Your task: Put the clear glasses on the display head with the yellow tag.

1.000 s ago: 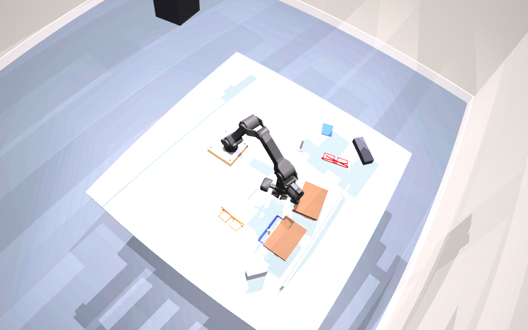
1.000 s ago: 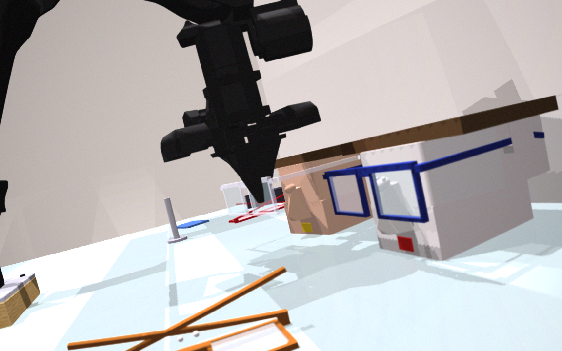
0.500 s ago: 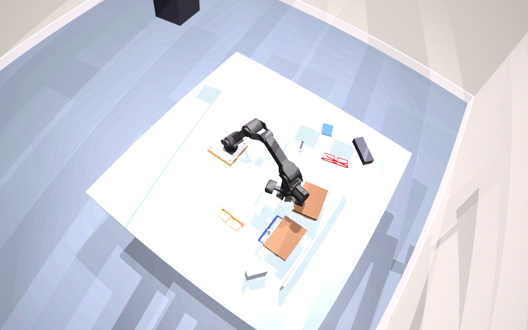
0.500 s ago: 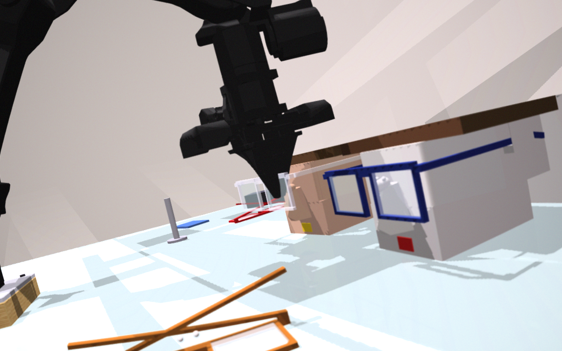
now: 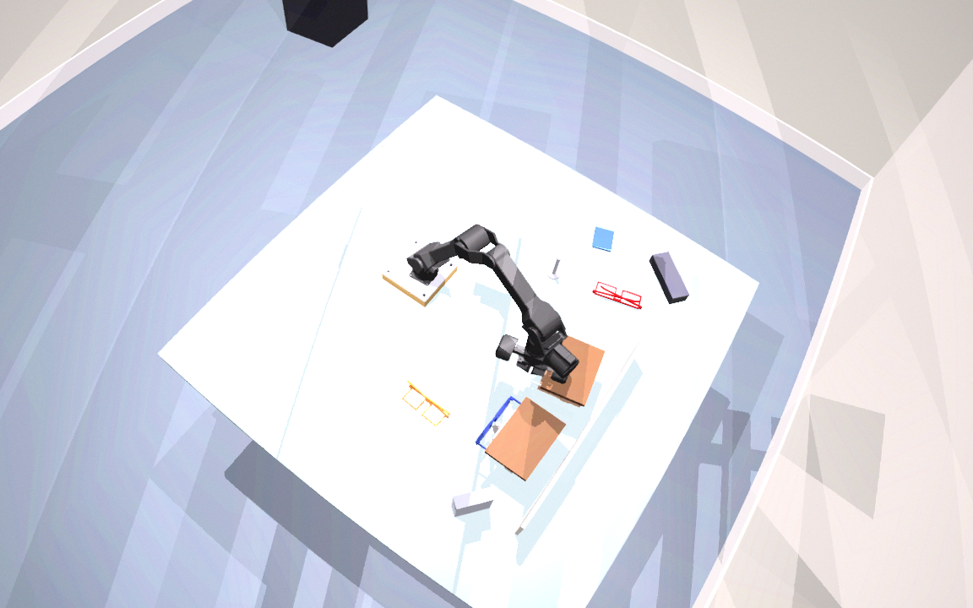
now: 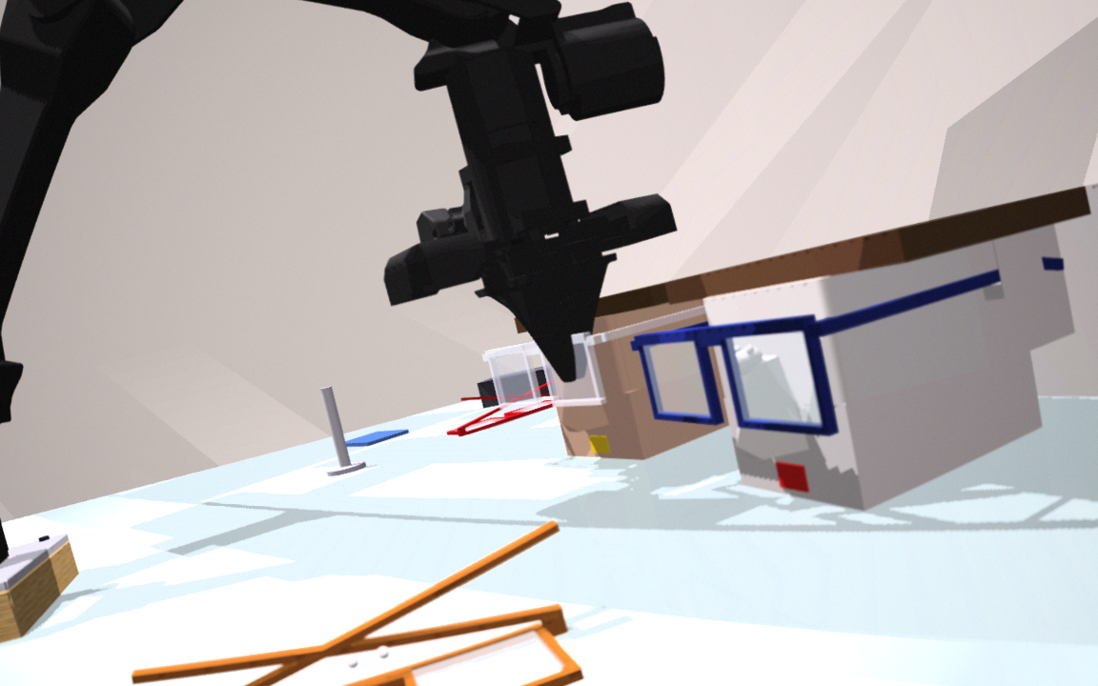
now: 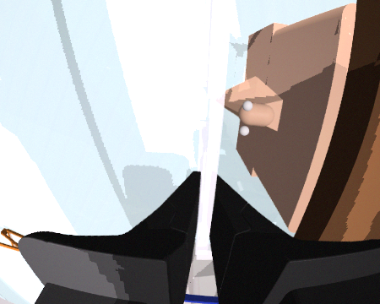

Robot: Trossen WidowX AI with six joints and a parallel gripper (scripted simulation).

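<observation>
Now: the tan display head 7 cm ahead of my gripper tip, 4 cm to the left of it and 1 cm below it. Round my gripper tip: block 4 cm ahead, 37 cm to the right, 1 cm below; then white post 9 cm behind, 35 cm to the left, 4 cm below; then white head 5 cm ahead, 17 cm to the right, 1 cm below.
</observation>
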